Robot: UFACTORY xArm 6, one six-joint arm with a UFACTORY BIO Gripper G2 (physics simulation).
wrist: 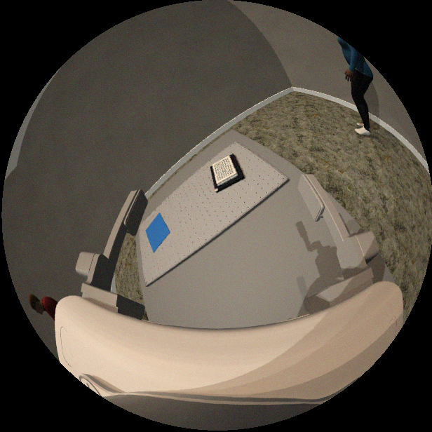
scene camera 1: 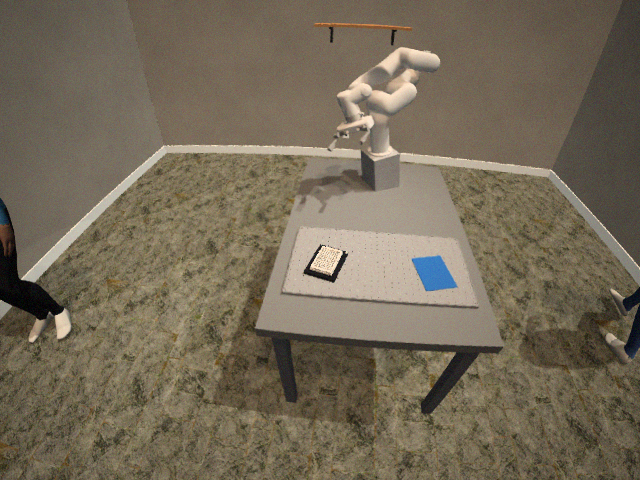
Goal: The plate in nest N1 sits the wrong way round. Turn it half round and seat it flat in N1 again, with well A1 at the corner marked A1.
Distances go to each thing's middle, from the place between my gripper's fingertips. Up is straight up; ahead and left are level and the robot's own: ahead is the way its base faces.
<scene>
My hand is 40 cm to the right of the blue sheet (scene camera 1: 434, 274), 38 cm short of it and 30 cm above it.
</scene>
